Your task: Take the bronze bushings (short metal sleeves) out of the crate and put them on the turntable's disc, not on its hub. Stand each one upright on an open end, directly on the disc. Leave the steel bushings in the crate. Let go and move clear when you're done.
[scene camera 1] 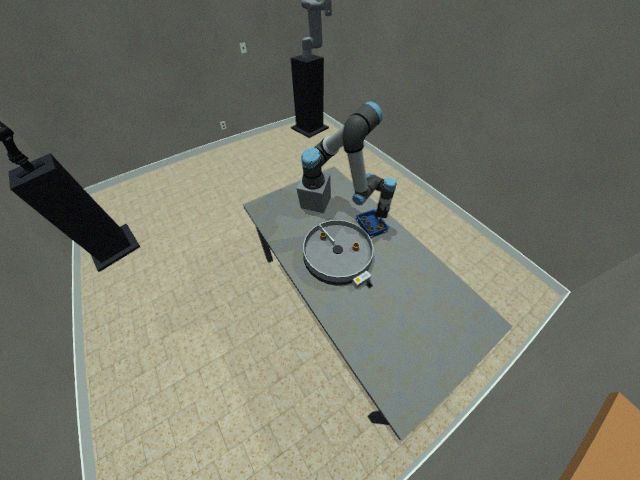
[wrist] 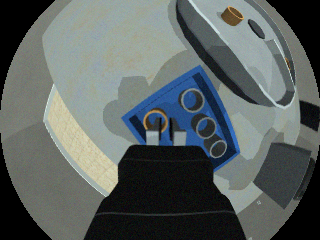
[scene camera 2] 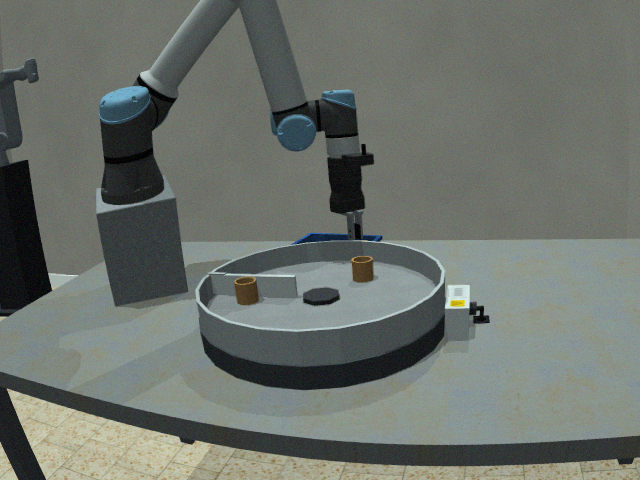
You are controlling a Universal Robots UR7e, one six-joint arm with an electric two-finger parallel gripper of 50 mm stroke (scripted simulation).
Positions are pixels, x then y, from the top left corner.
Labels:
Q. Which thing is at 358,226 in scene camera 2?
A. My gripper.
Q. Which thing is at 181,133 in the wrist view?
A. My gripper.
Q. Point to a turntable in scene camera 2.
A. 394,288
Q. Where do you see a turntable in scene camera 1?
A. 339,259

